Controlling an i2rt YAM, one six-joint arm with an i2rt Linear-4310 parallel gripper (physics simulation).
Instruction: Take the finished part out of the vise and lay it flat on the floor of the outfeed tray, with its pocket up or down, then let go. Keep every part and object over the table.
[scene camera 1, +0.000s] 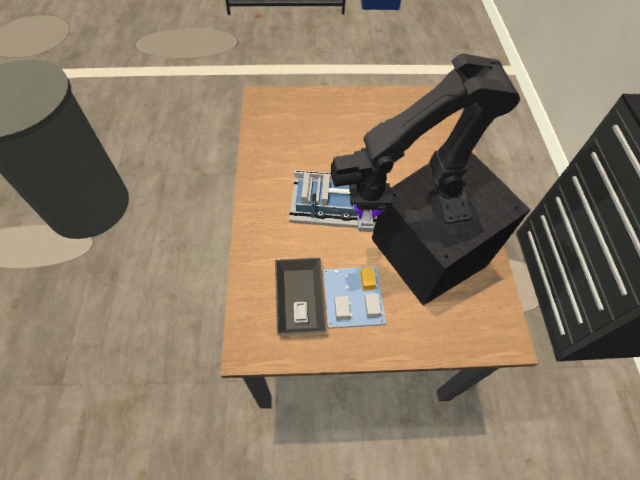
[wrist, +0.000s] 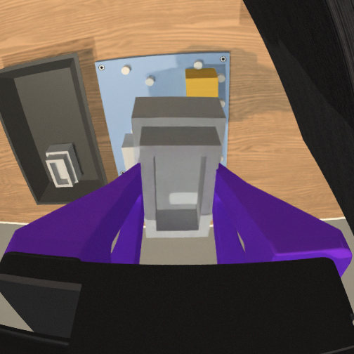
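Pixels of known places: gripper, fingertip midpoint: (scene camera 1: 366, 217); arm's base at its link origin: (scene camera 1: 450, 189).
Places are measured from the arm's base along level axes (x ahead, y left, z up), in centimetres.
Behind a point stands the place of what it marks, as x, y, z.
My gripper (scene camera 1: 367, 211) @(23.8, 6.3, -2.4) (wrist: 178, 174) is shut on the grey finished part (scene camera 1: 366, 222) @(24.2, 8.8, -1.0) (wrist: 179, 187), with a purple finger on each side. Its pocket faces the wrist camera. The part is held up in the air and shows over the near right end of the vise (scene camera 1: 333, 208) @(29.9, -11.8, -23.4) in the scene view. The vise jaws stand open with no part between them. The dark outfeed tray (scene camera 1: 279, 297) @(48.4, 18.1, -25.2) (wrist: 90, 115) stands apart from the gripper, nearer the table's front left. Another light part (scene camera 1: 300, 312) @(42.4, 23.0, -25.5) (wrist: 62, 170) lies in its front end, pocket up.
A light blue board (scene camera 1: 356, 295) @(25.1, 17.6, -28.0) (wrist: 112, 100) lies right of the tray, with an orange block (scene camera 1: 368, 277) @(21.4, 13.4, -24.4) (wrist: 202, 84), white pegs and two pale blocks (scene camera 1: 342, 306) @(30.1, 22.4, -24.3) (scene camera 1: 373, 305) @(21.1, 22.6, -24.4). The black arm pedestal (scene camera 1: 408, 232) @(11.9, 8.9, -6.8) stands close to the right of the gripper.
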